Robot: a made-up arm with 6 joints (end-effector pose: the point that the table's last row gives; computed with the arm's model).
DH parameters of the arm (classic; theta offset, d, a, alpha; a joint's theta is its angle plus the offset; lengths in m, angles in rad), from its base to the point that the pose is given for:
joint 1: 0 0.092 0 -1.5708
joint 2: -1.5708 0 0.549 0
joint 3: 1.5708 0.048 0 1.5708
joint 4: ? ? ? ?
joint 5: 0 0 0 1.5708
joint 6: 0 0.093 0 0
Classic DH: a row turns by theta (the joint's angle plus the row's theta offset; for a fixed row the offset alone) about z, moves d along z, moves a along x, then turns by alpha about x.
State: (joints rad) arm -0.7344 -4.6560 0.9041 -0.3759 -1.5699 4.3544
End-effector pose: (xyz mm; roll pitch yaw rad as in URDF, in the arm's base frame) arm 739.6 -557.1 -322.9 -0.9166 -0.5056 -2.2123
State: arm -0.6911 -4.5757 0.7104 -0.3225 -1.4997 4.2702
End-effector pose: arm 792.5 -555.1 -325.9 -0.8295 -0.5570 -2.3166
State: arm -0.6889 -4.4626 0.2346 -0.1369 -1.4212 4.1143
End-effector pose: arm 852.7 -623.8 -215.9 -0.4852 -0.4474 -2.7212
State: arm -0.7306 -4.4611 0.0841 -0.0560 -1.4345 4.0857
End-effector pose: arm 835.0 -676.8 -135.9 -0.3621 -0.3143 -2.8644
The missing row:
joint 4: 0 0.529 0 -1.5708
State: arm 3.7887 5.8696 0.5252 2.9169 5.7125 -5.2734
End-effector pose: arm 105.4 33.5 1192.7 -0.5883 -0.3632 1.5359
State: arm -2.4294 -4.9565 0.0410 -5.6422 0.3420 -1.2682
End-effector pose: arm -820.6 -796.5 324.6 -1.6931 0.9267 2.3875
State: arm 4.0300 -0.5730 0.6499 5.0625 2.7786 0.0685
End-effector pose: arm 172.4 185.2 993.2 -3.0891 0.3401 -0.3785
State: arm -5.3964 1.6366 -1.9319 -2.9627 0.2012 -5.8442
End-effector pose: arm 186.4 299.4 643.9 0.2740 0.4170 -1.5732
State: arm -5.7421 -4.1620 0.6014 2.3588 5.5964 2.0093
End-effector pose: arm 574.6 352.8 -761.1 2.9197 -0.4236 -0.7392
